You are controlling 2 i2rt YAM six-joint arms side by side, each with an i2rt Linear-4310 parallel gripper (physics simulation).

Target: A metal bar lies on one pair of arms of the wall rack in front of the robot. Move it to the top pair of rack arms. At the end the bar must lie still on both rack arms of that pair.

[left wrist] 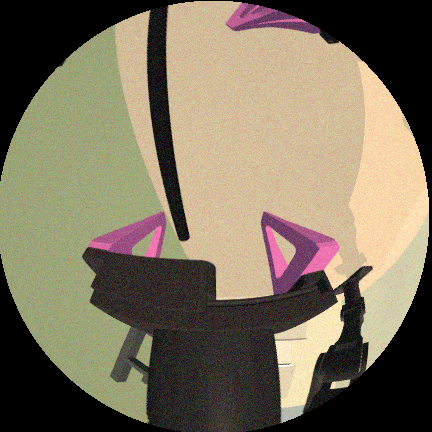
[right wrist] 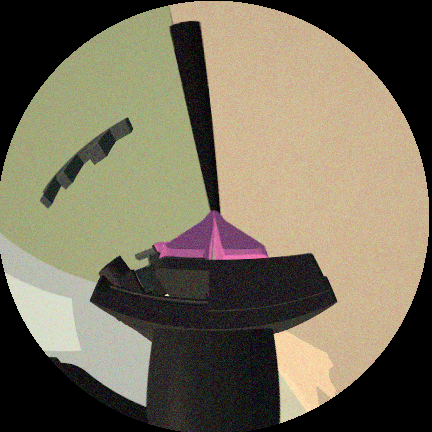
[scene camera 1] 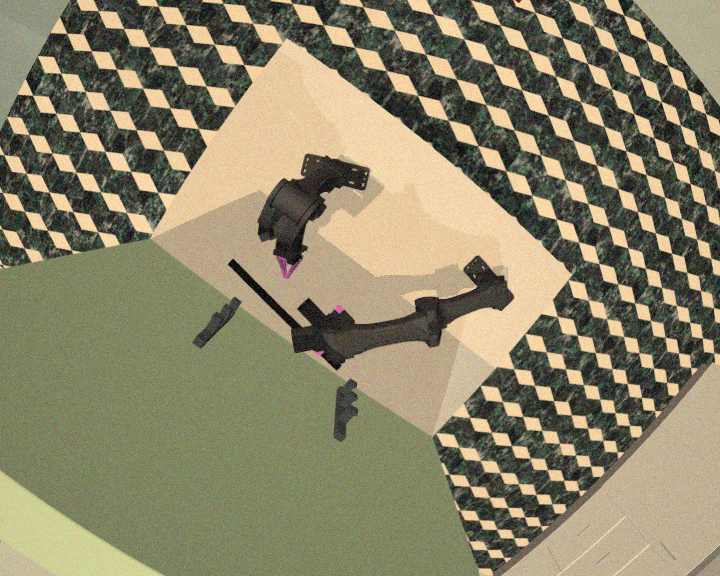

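Note:
The black metal bar (scene camera 1: 264,293) (left wrist: 157,100) (right wrist: 196,100) runs diagonally in the scene view, apart from the two toothed grey uprights of the wall rack (scene camera 1: 216,323) (scene camera 1: 344,411) (right wrist: 90,152). Its height and what bears it are unclear. My left gripper (scene camera 1: 329,331) (left wrist: 213,216) is open and empty above the lower-right part of the bar; in the left wrist view the bar's near end shows between the fingertips, closer to the picture-left finger. My right gripper (scene camera 1: 287,276) (right wrist: 213,216) is shut and empty, to the side of the bar. The left arm covers part of the bar in the scene view.
A pale table top (scene camera 1: 360,114) lies under both arms, with a green surface (scene camera 1: 180,432) beyond its lower-left edge. The left arm (scene camera 1: 384,336) stretches across the table's lower right. The right arm (scene camera 1: 294,201) stands at the upper left. A checkered floor (scene camera 1: 600,180) surrounds the table.

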